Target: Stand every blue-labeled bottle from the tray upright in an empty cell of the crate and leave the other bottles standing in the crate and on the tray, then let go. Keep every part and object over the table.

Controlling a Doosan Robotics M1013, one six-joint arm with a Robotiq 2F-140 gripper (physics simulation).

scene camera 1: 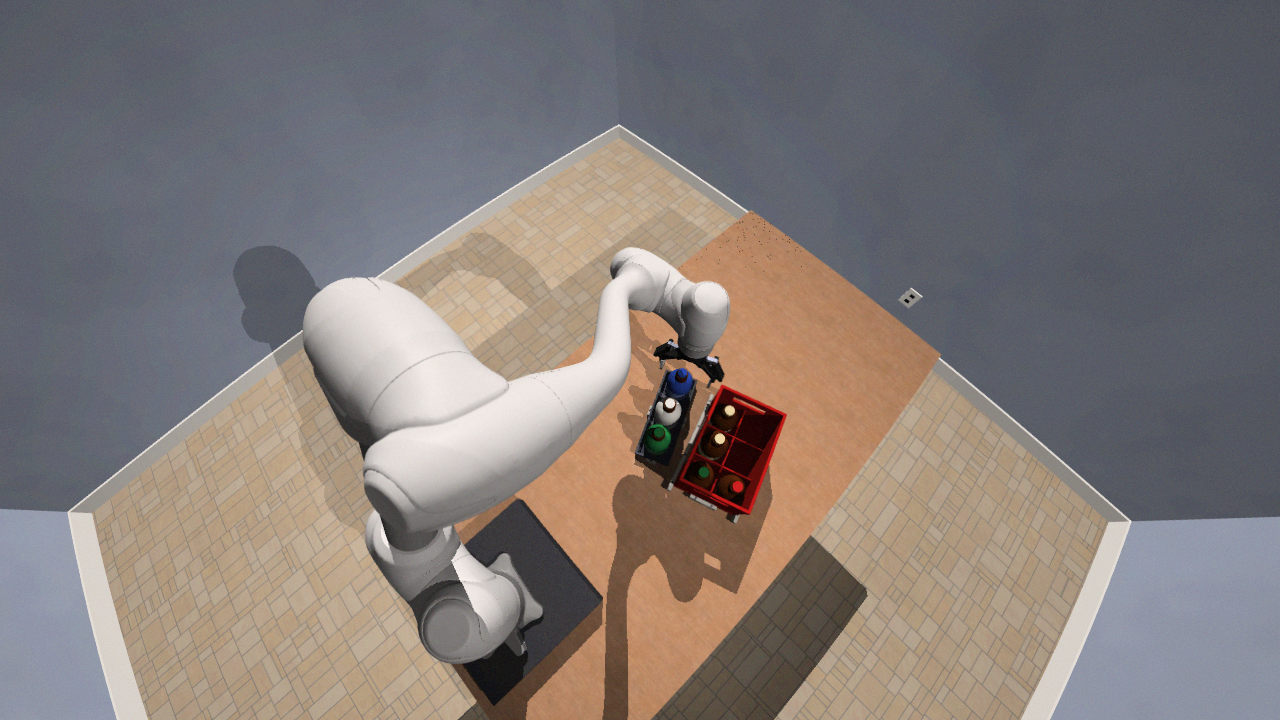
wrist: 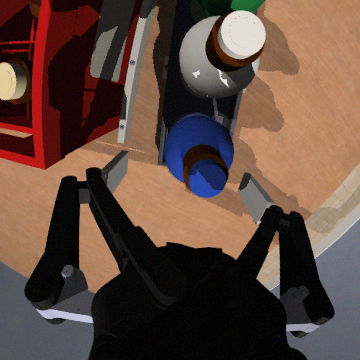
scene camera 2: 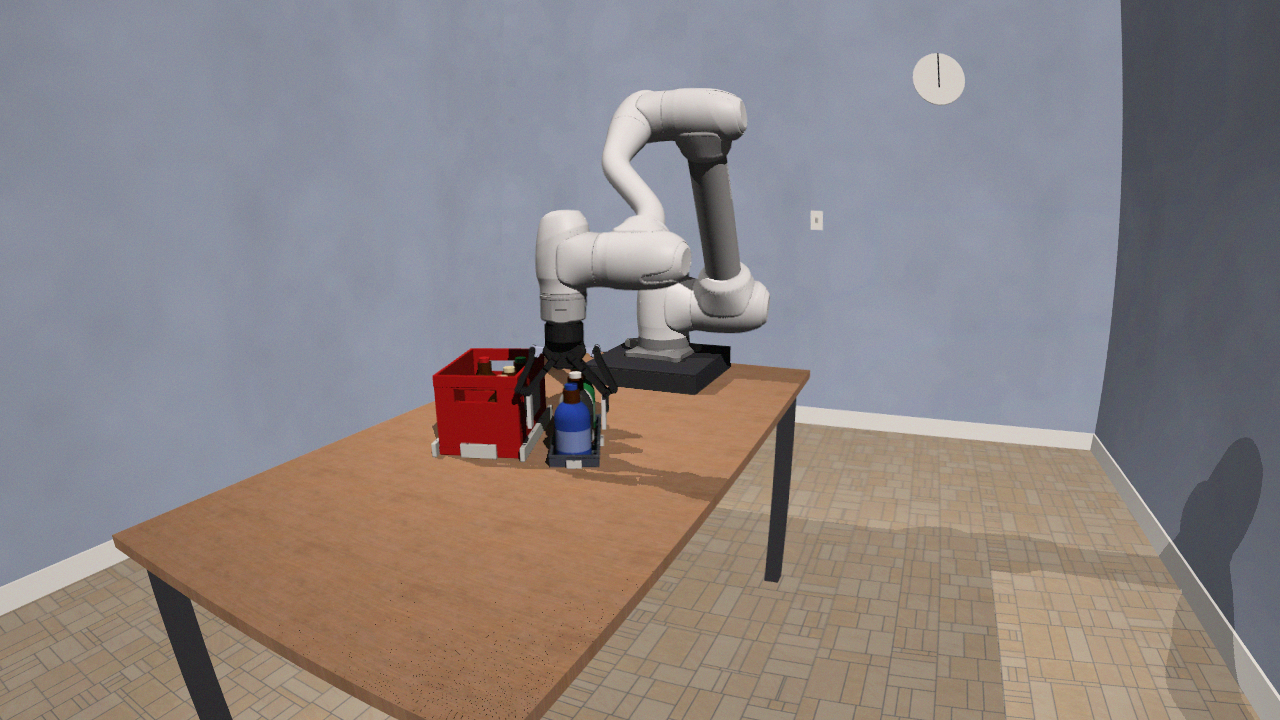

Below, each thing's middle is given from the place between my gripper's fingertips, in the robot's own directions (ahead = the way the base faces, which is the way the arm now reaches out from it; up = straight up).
Scene:
Right now my hand is 3 cm past the blue-labeled bottle [scene camera 2: 572,421] and 1 cm to the left of it. The rest, counted from my hand: white bottle [wrist: 219,55] 11 cm behind, 5 cm to the right.

